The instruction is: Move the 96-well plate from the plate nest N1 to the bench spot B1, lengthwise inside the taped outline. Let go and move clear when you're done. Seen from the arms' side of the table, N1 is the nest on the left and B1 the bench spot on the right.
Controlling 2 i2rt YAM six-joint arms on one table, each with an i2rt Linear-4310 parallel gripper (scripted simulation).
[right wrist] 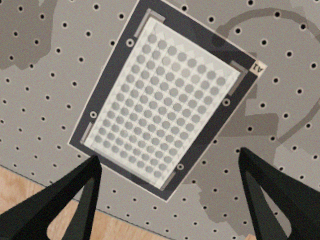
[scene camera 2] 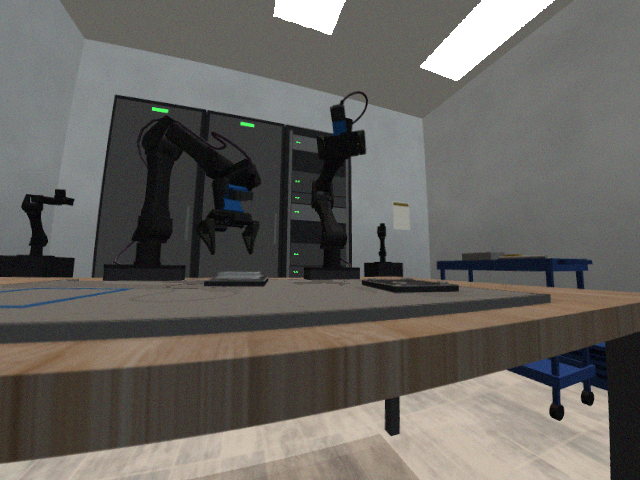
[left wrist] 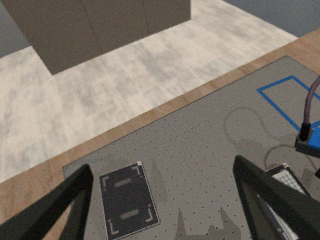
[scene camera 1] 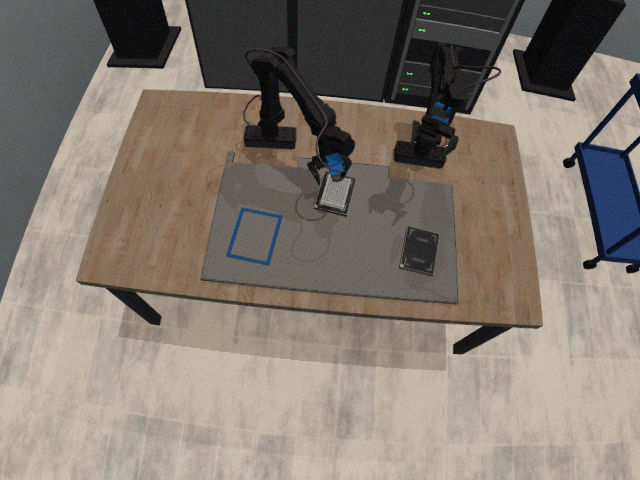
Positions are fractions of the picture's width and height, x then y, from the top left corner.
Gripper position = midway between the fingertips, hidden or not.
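Note:
Dark plate nest (scene camera 1: 0.65,0.52). White 96-well plate (right wrist: 0.51,0.48). Left gripper (left wrist: 0.51,0.69). Right gripper (scene camera 2: 0.36,0.53). Right gripper (right wrist: 0.52,0.66) too.

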